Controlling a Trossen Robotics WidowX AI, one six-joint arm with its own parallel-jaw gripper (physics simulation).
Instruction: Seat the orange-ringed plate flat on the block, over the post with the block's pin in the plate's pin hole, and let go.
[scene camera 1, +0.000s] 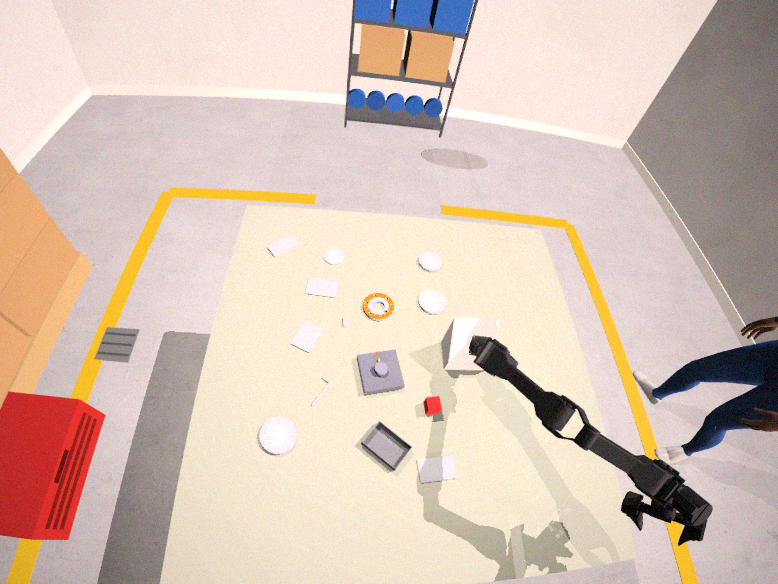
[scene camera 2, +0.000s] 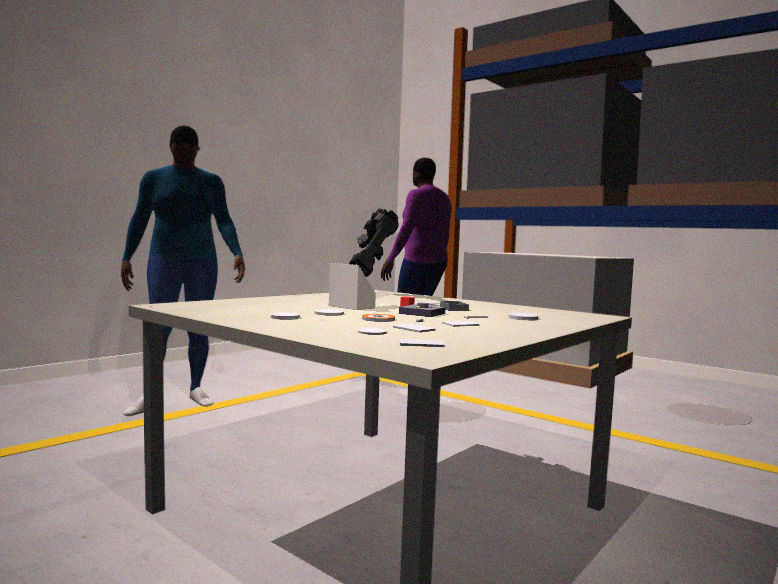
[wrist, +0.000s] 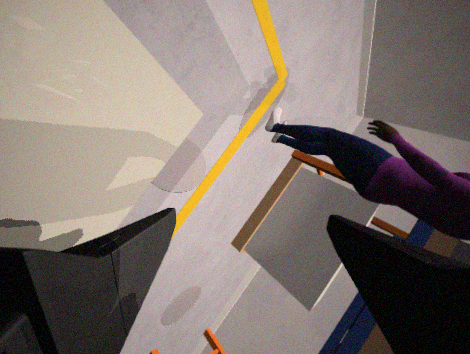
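Where they show: gripper, fingertip midpoint: (scene camera 1: 659, 536) (wrist: 252, 218); arm's base, origin of the base link: (scene camera 1: 480, 345) (scene camera 2: 350, 280).
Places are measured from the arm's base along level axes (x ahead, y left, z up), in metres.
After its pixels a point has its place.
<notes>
The orange-ringed plate (scene camera 1: 378, 295) {x 0.319, y -0.208, z -0.089 m} (scene camera 2: 367, 316) {x 0.307, y -0.204, z -0.087 m} lies flat on the table, apart from the block. It has a white inner part and an open centre. The square grey-purple block (scene camera 1: 390, 382) {x 0.266, y 0.114, z -0.074 m} (scene camera 2: 417, 311) {x 0.324, y 0.019, z -0.084 m} sits near the table's middle. A round post (scene camera 1: 380, 369) {x 0.300, y 0.081, z -0.059 m} stands up from it, with a small orange and yellow pin (scene camera 1: 377, 358) {x 0.310, y 0.039, z -0.075 m} beside the post. My gripper (scene camera 1: 661, 534) {x -0.415, y 0.560, z 0.093 m} (wrist: 252, 218) {x -0.415, y 0.560, z 0.093 m} is open and empty, raised far from plate and block beyond the table's right edge in the first scene view. Plate and block do not show in the wrist view.
A red cube (scene camera 1: 432, 405) {x 0.141, y 0.182, z -0.059 m} (scene camera 2: 407, 301) {x 0.152, y 0.157, z -0.073 m} and a dark open tray (scene camera 1: 386, 446) {x 0.267, y 0.302, z -0.096 m} lie near the block. White discs (scene camera 1: 432, 302) {x 0.126, y -0.204, z -0.090 m} (scene camera 1: 277, 435) {x 0.574, y 0.303, z -0.086 m} and flat white cards (scene camera 1: 307, 336) {x 0.538, y -0.021, z -0.093 m} (scene camera 1: 436, 469) {x 0.123, y 0.359, z -0.093 m} lie around. A pale wedge-shaped stand (scene camera 1: 461, 352) {x 0.056, y 0.020, z -0.017 m} (scene camera 2: 348, 286) {x 0.054, y -0.060, z -0.016 m} is by the arm's base. People stand beyond the table.
</notes>
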